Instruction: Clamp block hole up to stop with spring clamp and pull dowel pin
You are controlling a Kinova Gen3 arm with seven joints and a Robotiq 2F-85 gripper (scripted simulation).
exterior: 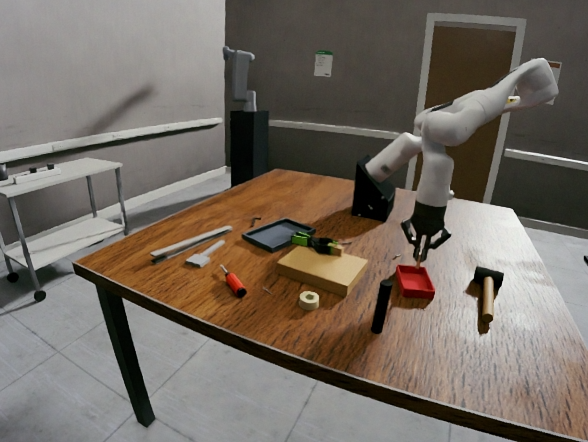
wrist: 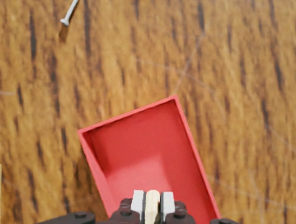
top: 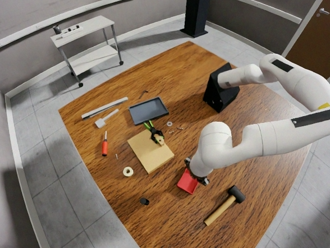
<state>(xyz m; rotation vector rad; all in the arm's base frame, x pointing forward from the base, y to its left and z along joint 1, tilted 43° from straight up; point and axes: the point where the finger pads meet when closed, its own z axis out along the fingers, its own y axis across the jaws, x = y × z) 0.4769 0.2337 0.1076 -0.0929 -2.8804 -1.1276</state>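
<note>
Now: hand 8 cm above the red bin. From my hand the other things lie so: wooden block 23 cm to the right, 5 cm below; then bench board 24 cm to the right, 7 cm below, 5 cm ahead; then pale dowel pin 2 cm below.
</note>
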